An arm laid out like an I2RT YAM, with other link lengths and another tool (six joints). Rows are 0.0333 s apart.
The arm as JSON. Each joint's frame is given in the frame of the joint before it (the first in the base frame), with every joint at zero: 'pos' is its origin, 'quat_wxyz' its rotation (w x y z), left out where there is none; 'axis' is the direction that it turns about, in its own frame. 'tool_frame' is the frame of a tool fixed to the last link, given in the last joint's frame.
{
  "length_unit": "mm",
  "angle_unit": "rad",
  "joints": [
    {
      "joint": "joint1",
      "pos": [
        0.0,
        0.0,
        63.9
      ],
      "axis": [
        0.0,
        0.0,
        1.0
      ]
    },
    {
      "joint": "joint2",
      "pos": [
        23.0,
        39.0,
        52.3
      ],
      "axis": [
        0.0,
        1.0,
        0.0
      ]
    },
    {
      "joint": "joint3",
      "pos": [
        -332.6,
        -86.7,
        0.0
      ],
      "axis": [
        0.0,
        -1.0,
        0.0
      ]
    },
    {
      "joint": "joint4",
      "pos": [
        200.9,
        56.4,
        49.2
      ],
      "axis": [
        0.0,
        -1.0,
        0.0
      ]
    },
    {
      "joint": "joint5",
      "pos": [
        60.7,
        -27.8,
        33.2
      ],
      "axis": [
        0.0,
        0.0,
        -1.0
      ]
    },
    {
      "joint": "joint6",
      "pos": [
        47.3,
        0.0,
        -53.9
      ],
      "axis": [
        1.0,
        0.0,
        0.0
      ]
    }
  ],
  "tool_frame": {
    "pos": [
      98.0,
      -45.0,
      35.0
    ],
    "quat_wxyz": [
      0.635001,
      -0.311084,
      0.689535,
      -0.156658
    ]
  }
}
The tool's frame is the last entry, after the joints.
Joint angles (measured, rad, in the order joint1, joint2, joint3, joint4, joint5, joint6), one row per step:
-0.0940, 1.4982, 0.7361, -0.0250, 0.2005, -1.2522
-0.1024, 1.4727, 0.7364, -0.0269, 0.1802, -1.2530
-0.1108, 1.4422, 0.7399, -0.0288, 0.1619, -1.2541
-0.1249, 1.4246, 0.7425, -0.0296, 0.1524, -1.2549
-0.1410, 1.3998, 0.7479, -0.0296, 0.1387, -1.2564
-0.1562, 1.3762, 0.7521, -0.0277, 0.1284, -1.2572
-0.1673, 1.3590, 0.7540, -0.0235, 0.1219, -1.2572
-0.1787, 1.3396, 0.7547, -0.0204, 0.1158, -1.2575
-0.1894, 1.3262, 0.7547, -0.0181, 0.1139, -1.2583
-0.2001, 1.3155, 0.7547, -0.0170, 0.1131, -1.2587
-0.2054, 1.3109, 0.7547, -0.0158, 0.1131, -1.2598
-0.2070, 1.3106, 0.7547, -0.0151, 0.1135, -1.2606
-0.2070, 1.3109, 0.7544, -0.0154, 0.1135, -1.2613
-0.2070, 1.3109, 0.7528, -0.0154, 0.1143, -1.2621
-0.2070, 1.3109, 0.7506, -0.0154, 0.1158, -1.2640
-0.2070, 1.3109, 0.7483, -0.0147, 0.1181, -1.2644
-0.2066, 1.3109, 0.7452, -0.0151, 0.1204, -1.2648
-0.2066, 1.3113, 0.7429, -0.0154, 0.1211, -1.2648
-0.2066, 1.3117, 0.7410, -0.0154, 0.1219, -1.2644
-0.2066, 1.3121, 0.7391, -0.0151, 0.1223, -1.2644
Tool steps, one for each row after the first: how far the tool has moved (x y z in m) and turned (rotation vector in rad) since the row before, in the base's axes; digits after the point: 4 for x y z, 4 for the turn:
-0.0030, 0.0004, 0.0079, 0.0113, -0.0250, 0.0067
-0.0032, 0.0002, 0.0106, 0.0082, -0.0330, 0.0058
-0.0025, -0.0031, 0.0064, 0.0034, -0.0198, -0.0064
-0.0031, -0.0030, 0.0098, 0.0036, -0.0307, -0.0046
-0.0032, -0.0031, 0.0093, 0.0013, -0.0301, -0.0066
-0.0025, -0.0024, 0.0069, 0.0001, -0.0236, -0.0059
-0.0033, -0.0023, 0.0068, -0.0008, -0.0234, -0.0063
-0.0027, -0.0028, 0.0045, -0.0025, -0.0154, -0.0087
-0.0025, -0.0029, 0.0035, -0.0022, -0.0116, -0.0098
-0.0011, -0.0015, 0.0016, -0.0020, -0.0054, -0.0047
-0.0001, -0.0005, 0.0002, -0.0011, -0.0007, -0.0015
0.0000, 0.0000, -0.0003, -0.0004, 0.0011, 0.0004
-0.0003, 0.0000, -0.0006, -0.0007, 0.0019, -0.0002
-0.0004, 0.0000, -0.0009, -0.0019, 0.0029, -0.0002
-0.0003, -0.0003, -0.0008, -0.0012, 0.0019, -0.0017
-0.0005, -0.0001, -0.0013, -0.0008, 0.0038, -0.0013
-0.0003, 0.0000, -0.0011, 0.0002, 0.0030, -0.0006
-0.0002, -0.0001, -0.0008, 0.0004, 0.0022, -0.0009
-0.0002, 0.0000, -0.0008, 0.0002, 0.0020, -0.0003

